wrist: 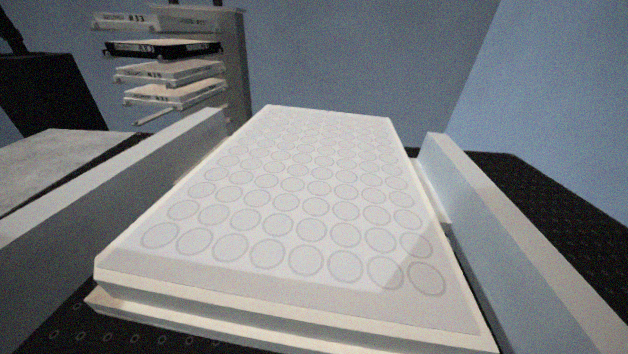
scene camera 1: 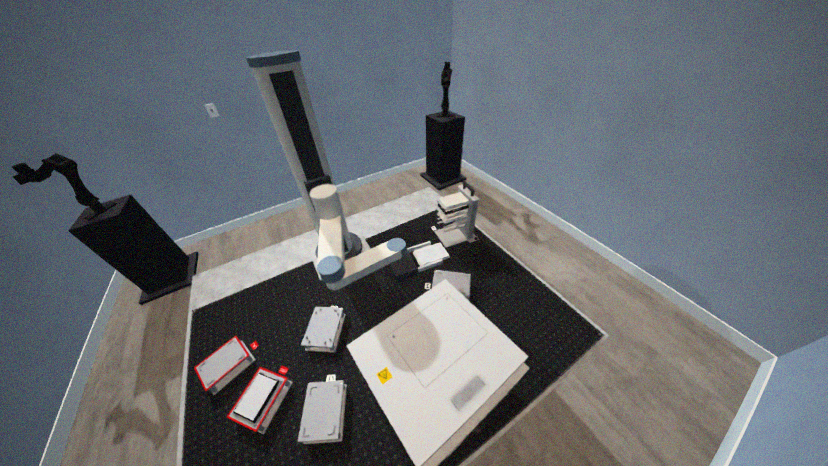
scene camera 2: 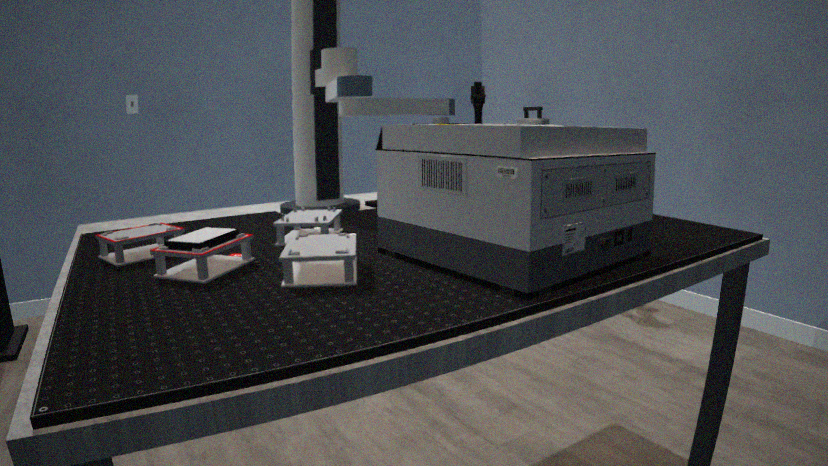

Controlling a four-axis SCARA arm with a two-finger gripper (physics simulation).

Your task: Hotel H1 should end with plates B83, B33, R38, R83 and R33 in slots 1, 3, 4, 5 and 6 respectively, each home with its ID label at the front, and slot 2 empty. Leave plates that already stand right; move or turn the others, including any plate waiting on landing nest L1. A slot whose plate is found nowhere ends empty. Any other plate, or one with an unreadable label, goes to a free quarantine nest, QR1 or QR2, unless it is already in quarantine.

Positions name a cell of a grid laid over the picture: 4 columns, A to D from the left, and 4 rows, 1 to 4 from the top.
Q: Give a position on a plate b38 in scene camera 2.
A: B3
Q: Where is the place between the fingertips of my gripper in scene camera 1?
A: C3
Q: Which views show the plate b38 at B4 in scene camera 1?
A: Scene camera 1 and scene camera 2 only.
